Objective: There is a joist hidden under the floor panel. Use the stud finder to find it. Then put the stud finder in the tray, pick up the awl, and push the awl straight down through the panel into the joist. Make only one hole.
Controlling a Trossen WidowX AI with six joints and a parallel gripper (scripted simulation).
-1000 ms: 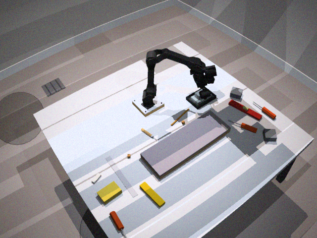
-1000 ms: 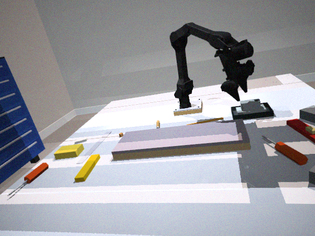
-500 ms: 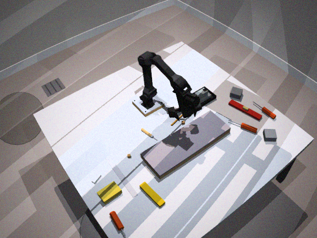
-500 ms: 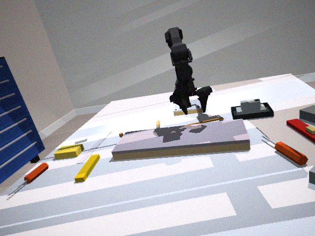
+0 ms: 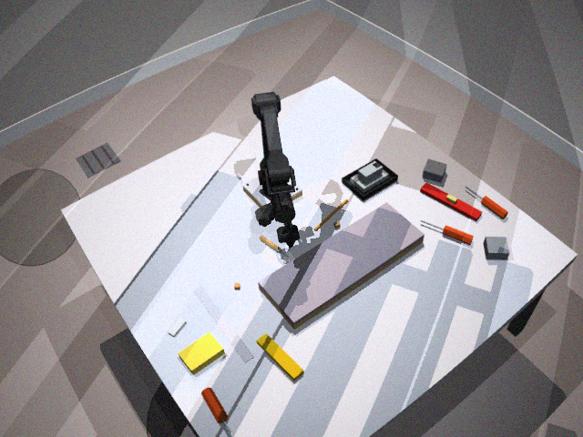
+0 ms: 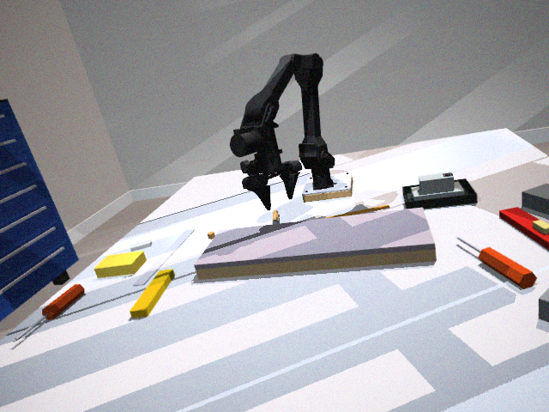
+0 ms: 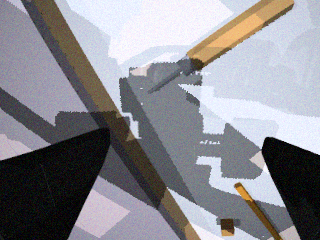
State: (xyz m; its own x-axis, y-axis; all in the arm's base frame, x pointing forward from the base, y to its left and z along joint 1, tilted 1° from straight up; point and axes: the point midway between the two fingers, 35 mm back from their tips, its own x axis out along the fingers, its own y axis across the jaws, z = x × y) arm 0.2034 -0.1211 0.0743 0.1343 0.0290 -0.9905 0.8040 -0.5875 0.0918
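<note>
The awl lies 30 mm behind my gripper tip, 30 mm to the right of it and 60 mm below it. The rest, counted from my gripper tip: black tray (20 mm behind, 410 mm to the left, 50 mm below); then pencil (10 mm behind, 200 mm to the left, 60 mm below); then yellow bar (260 mm ahead, 290 mm to the right, 60 mm below).
</note>
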